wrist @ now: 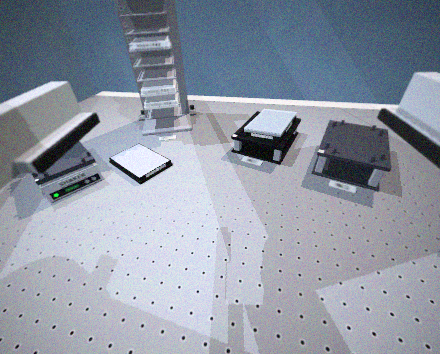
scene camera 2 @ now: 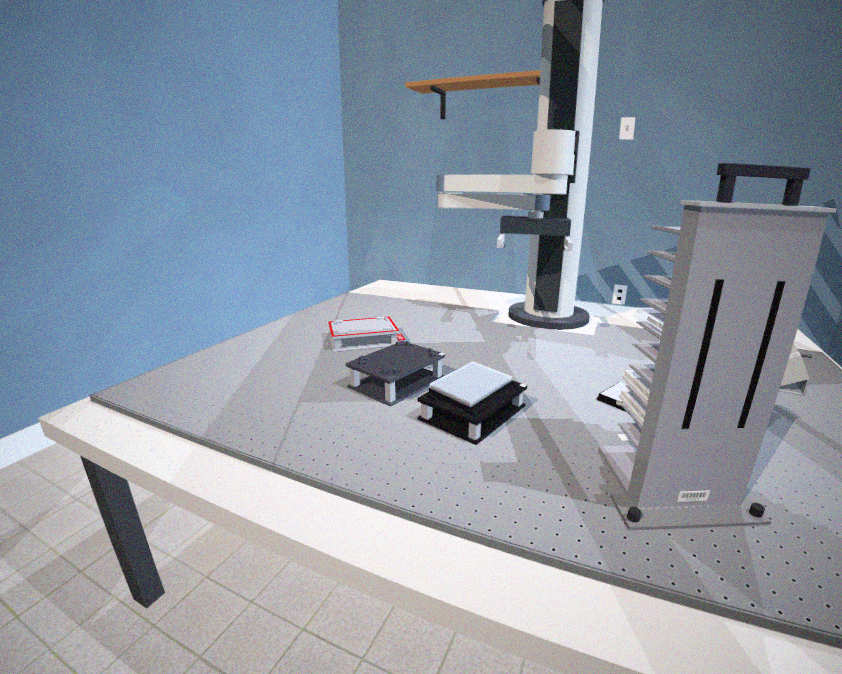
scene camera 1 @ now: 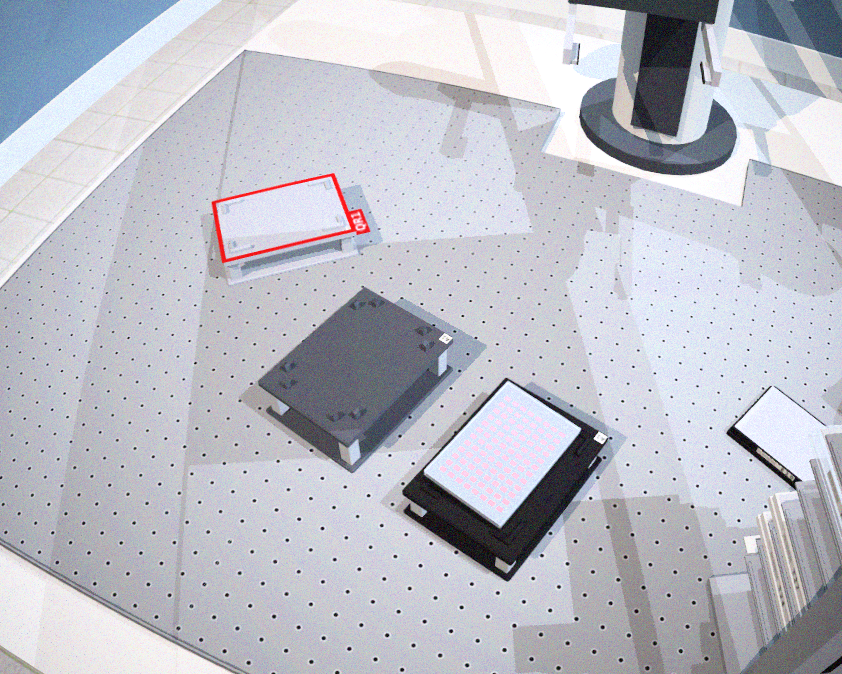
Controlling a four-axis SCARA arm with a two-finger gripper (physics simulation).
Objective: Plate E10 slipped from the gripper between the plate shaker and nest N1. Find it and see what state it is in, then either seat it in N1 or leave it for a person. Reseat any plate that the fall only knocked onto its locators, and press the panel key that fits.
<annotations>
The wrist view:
shaker: 76, 169
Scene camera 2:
my gripper: 534, 245
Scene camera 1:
my gripper: 642, 67
</annotations>
